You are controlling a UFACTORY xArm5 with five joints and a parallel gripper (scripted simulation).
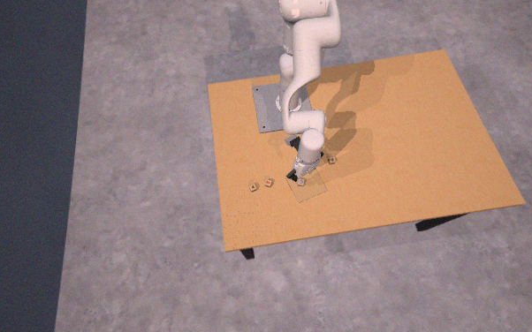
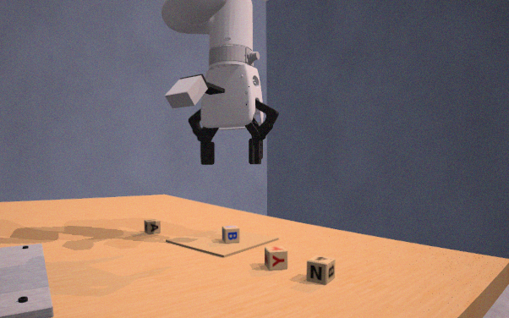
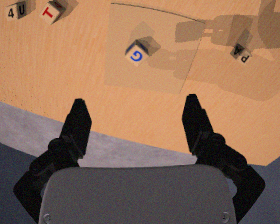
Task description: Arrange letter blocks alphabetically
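The blue-lettered block is 13 cm below my hand. From my hand the other things lie so: black-lettered block 20 cm to the right, 13 cm below, 4 cm behind; thin tan mat 14 cm below, 2 cm to the left; red-lettered block 13 cm to the right, 13 cm below, 4 cm behind.
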